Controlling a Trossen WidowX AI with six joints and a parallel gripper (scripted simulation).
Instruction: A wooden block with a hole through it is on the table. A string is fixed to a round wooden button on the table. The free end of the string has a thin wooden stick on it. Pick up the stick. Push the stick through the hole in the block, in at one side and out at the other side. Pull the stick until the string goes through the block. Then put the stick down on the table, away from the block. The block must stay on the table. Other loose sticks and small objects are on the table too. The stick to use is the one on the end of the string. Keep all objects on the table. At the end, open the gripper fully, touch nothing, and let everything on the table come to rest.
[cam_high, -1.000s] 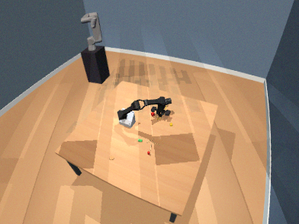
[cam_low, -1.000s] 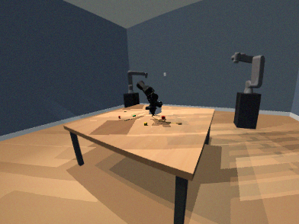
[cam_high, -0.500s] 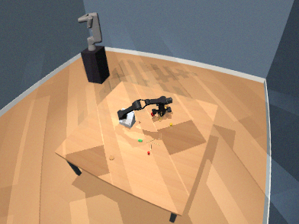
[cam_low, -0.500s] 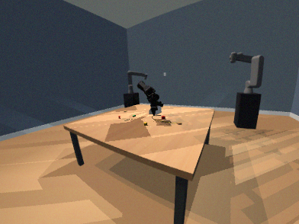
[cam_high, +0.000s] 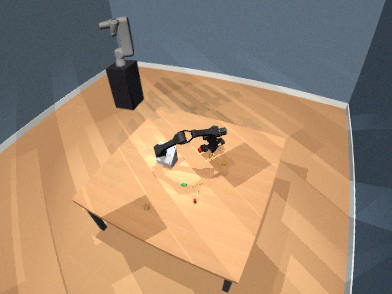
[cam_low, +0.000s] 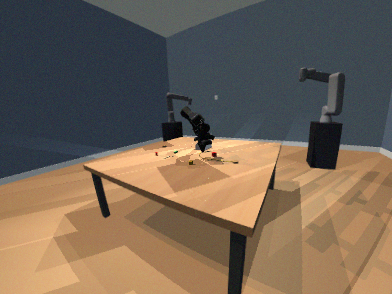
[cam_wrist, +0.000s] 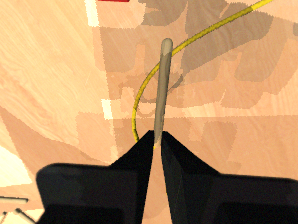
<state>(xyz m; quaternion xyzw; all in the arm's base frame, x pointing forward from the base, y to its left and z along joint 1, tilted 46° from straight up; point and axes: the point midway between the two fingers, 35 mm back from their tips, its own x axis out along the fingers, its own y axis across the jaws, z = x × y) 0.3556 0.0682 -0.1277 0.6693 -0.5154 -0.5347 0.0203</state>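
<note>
Now: the red block 12 cm behind my gripper tip, 4 cm to the left of it and 4 cm below it. Also, from my gripper tip: green piece: 32 cm to the right, 12 cm behind, 5 cm below; then thin wooden stick: 1 cm to the left, 1 cm behind; then yellow cube: 11 cm ahead, 5 cm below, 4 cm to the right.
</note>
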